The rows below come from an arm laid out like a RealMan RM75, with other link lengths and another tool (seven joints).
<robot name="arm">
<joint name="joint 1" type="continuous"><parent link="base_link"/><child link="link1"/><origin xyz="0 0 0.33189"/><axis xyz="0 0 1"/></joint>
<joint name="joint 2" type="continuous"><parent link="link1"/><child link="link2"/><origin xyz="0 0 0" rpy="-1.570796 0 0"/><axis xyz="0 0 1"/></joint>
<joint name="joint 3" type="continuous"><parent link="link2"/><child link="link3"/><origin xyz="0 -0.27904 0" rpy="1.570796 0 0"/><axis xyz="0 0 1"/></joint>
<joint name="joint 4" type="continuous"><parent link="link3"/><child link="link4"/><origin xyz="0 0 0" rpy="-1.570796 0 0"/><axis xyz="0 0 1"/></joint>
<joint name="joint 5" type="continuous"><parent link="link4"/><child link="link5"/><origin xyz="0 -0.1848 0" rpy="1.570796 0 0"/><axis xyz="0 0 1"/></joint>
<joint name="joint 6" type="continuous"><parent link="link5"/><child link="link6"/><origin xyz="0 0 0" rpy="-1.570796 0 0"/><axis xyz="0 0 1"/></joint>
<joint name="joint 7" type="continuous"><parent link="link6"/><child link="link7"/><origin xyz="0 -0.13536 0" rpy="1.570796 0 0"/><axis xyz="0 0 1"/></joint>
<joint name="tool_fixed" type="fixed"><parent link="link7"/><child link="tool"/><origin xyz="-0.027 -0.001 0.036" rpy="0 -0.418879 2.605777"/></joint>
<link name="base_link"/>
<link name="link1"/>
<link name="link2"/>
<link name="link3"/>
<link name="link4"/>
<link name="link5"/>
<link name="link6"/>
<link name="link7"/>
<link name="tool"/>
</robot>
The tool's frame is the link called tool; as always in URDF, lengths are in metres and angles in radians. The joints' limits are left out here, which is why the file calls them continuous.
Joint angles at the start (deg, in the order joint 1, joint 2, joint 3, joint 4, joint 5, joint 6, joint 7): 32.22 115.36 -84.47 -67.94 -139.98 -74.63 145.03
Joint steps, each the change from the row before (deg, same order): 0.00 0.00 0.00 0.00 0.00 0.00 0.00; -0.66 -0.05 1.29 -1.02 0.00 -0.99 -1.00; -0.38 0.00 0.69 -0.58 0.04 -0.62 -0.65; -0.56 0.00 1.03 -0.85 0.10 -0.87 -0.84; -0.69 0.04 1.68 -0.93 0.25 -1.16 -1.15; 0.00 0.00 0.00 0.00 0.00 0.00 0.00; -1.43 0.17 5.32 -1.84 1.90 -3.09 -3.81; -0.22 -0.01 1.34 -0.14 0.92 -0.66 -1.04; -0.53 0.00 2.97 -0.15 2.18 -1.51 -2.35; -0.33 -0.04 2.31 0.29 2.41 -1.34 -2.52; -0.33 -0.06 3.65 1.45 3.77 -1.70 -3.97
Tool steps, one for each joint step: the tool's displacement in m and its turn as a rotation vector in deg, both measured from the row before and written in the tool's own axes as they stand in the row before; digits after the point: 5 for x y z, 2 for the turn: 0.00000 0.00000 0.00000 0.00 0.00 0.00; -0.00477 0.00065 -0.00277 -0.19 0.34 0.05; -0.00248 -0.00017 -0.00147 -0.06 0.20 -0.11; -0.00366 -0.00012 -0.00227 -0.07 0.34 -0.02; -0.00515 0.00029 -0.00306 0.03 0.62 0.25; 0.00000 0.00000 0.00000 0.00 0.00 0.00; -0.01153 0.00161 -0.01055 0.18 3.04 0.66; -0.00185 0.00052 -0.00298 0.14 1.13 0.14; -0.00420 0.00046 -0.00639 0.39 2.65 0.31; -0.00173 -0.00092 -0.00545 0.44 2.70 -0.40; -0.00284 -0.00073 -0.00701 0.65 4.40 -0.24
